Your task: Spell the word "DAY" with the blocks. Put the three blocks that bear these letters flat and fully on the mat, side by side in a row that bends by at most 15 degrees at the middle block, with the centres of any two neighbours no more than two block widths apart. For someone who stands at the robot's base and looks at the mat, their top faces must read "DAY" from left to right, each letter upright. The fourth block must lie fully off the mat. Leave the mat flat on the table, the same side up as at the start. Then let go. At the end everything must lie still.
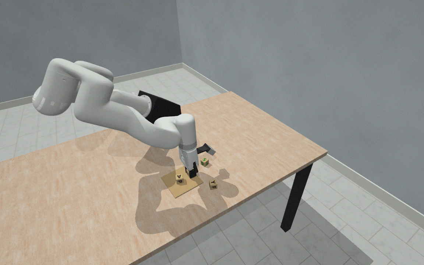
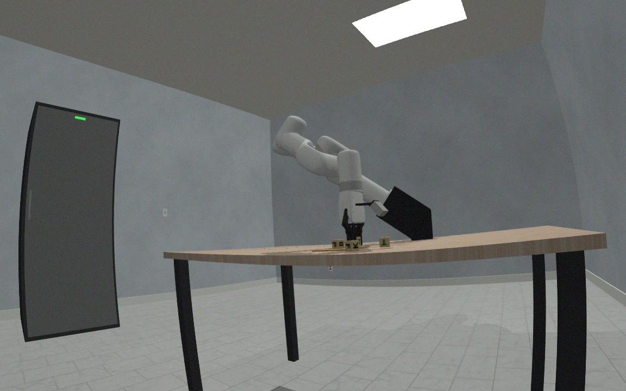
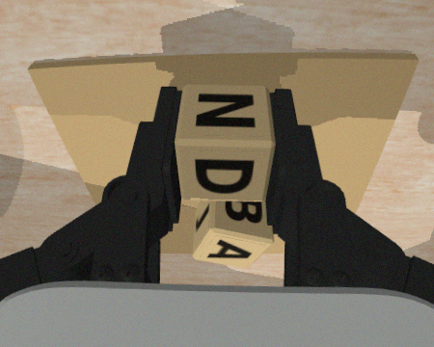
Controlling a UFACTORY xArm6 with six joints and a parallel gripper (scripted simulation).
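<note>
Right now the D block is 1 cm below my hand. From my hand the other things lie so: mat 5 cm to the right, 3 cm below.
</note>
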